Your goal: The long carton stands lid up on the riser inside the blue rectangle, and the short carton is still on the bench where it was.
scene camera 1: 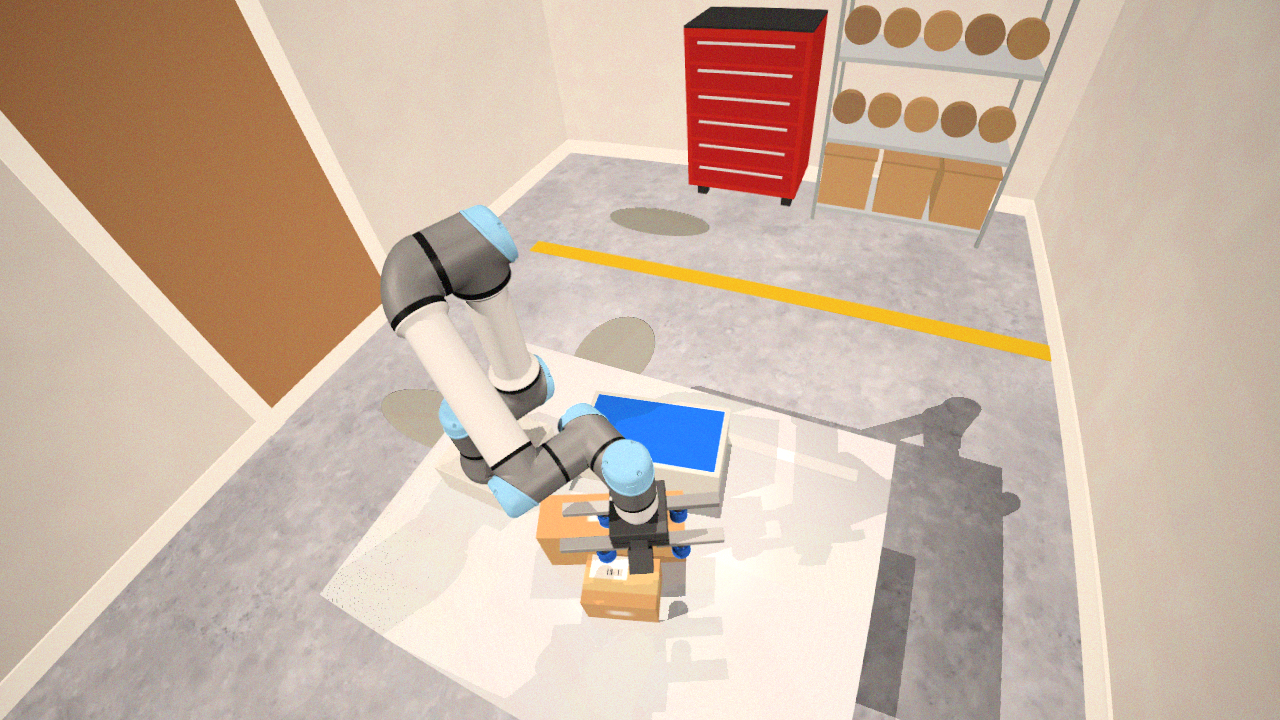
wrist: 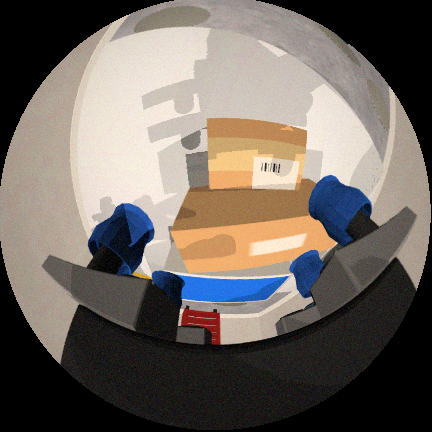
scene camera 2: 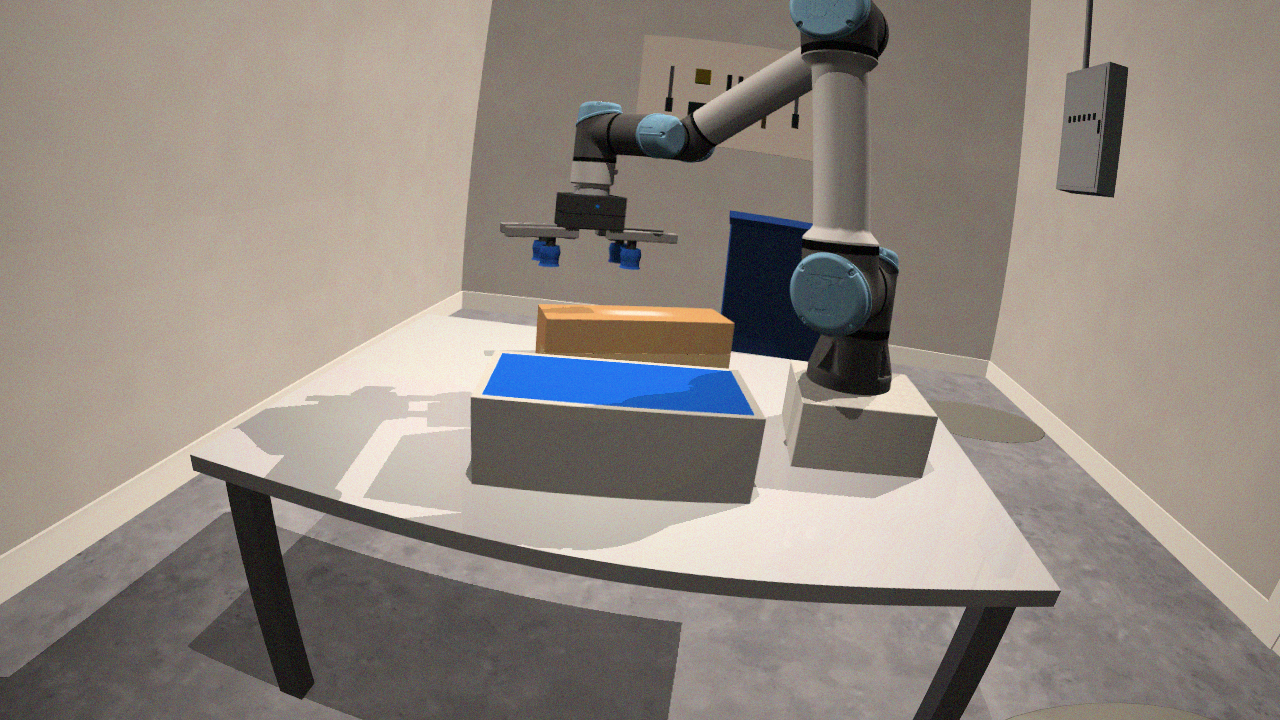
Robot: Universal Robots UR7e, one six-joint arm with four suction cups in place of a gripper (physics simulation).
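Seen in the pictures: end effector, tool point: (wrist: 236,252) (scene camera 2: 584,263); arm's base, origin of the base link: (scene camera 2: 848,380).
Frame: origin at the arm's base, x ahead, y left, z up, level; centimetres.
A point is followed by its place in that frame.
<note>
The long carton (scene camera 1: 554,530) @(x 27.1, y -12.6, z 5.4 cm) (scene camera 2: 633,336) @(x 36.3, y 0.3, z 2.8 cm) (wrist: 240,210) @(x 44.0, y -7.2, z 2.3 cm) lies on the bench beside the riser (scene camera 1: 693,486) @(x 49.2, y 12.6, z -4.4 cm) (scene camera 2: 617,452) @(x 33.9, y 30.4, z -3.8 cm). A pale strip shows on its upper face in the wrist view; I cannot tell which face is the lid. The blue rectangle (scene camera 1: 675,438) @(x 42.0, y 20.2, z 1.9 cm) (scene camera 2: 608,380) @(x 37.0, y 20.3, z 1.8 cm) (wrist: 230,288) @(x 36.1, y 17.7, z 1.8 cm) on the riser's top carries no carton. The short carton (scene camera 1: 621,594) @(x 44.6, y -18.1, z -0.1 cm) (wrist: 232,155) @(x 47.3, y -14.1, z -0.1 cm), with a barcode label, sits on the bench beside the long one, on the side away from the riser. It does not show in scene camera 2. My gripper (scene camera 1: 642,535) @(x 46.8, y -9.0, z 12.2 cm) (scene camera 2: 586,254) @(x 46.8, y -9.0, z 12.2 cm) (wrist: 232,250) @(x 46.8, y -9.0, z 12.2 cm) hangs above the cartons, its four blue cups open and touching nothing.
The white bench (scene camera 1: 787,617) @(x 77.6, y -7.5, z -10.2 cm) (scene camera 2: 805,537) @(x 9.5, y 35.3, z -10.2 cm) bears the arm's base block (scene camera 2: 859,438) @(x -0.2, y 14.3, z -4.5 cm), beside the riser. A red drawer cabinet (scene camera 1: 742,111) and a shelf rack stand by the far wall in scene camera 1. A dark blue cabinet (scene camera 2: 765,291) stands behind the bench in scene camera 2.
</note>
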